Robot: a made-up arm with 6 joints. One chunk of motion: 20 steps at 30 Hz.
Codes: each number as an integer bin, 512 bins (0 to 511) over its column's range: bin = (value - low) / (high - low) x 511, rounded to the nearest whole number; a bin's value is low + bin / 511 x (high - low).
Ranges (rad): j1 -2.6..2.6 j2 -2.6..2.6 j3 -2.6..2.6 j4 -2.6..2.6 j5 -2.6..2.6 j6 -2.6..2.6
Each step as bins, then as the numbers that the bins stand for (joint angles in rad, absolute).
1 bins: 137 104 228 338 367 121
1 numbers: -1.2059 -1.5417 -0.2798 0.8395 1.1346 -1.3687
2 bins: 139 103 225 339 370 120
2 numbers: -1.1855 -1.5519 -0.3104 0.8497 1.1652 -1.3789
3 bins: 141 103 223 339 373 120
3 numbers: -1.1652 -1.5519 -0.3307 0.8497 1.1957 -1.3789
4 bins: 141 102 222 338 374 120
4 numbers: -1.1652 -1.5620 -0.3409 0.8395 1.2059 -1.3789
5 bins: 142 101 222 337 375 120
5 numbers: -1.1550 -1.5722 -0.3409 0.8294 1.2160 -1.3789
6 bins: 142 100 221 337 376 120
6 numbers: -1.1550 -1.5824 -0.3511 0.8294 1.2262 -1.3789
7 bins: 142 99 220 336 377 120
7 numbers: -1.1550 -1.5926 -0.3613 0.8192 1.2364 -1.3789
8 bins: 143 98 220 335 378 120
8 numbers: -1.1448 -1.6027 -0.3613 0.8090 1.2466 -1.3789
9 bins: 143 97 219 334 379 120
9 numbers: -1.1448 -1.6129 -0.3714 0.7988 1.2568 -1.3789
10 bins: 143 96 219 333 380 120
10 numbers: -1.1448 -1.6231 -0.3714 0.7886 1.2669 -1.3789
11 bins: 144 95 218 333 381 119
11 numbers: -1.1346 -1.6333 -0.3816 0.7886 1.2771 -1.3890
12 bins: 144 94 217 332 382 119
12 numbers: -1.1346 -1.6434 -0.3918 0.7785 1.2873 -1.3890
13 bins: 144 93 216 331 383 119
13 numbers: -1.1346 -1.6536 -0.4020 0.7683 1.2975 -1.3890
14 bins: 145 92 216 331 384 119
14 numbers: -1.1245 -1.6638 -0.4020 0.7683 1.3076 -1.3890
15 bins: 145 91 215 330 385 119
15 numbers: -1.1245 -1.6740 -0.4121 0.7581 1.3178 -1.3890
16 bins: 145 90 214 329 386 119
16 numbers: -1.1245 -1.6841 -0.4223 0.7479 1.3280 -1.3890
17 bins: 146 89 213 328 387 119
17 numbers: -1.1143 -1.6943 -0.4325 0.7378 1.3382 -1.3890
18 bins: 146 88 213 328 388 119
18 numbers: -1.1143 -1.7045 -0.4325 0.7378 1.3483 -1.3890
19 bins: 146 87 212 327 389 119
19 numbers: -1.1143 -1.7147 -0.4427 0.7276 1.3585 -1.3890
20 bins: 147 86 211 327 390 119
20 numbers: -1.1041 -1.7249 -0.4528 0.7276 1.3687 -1.3890
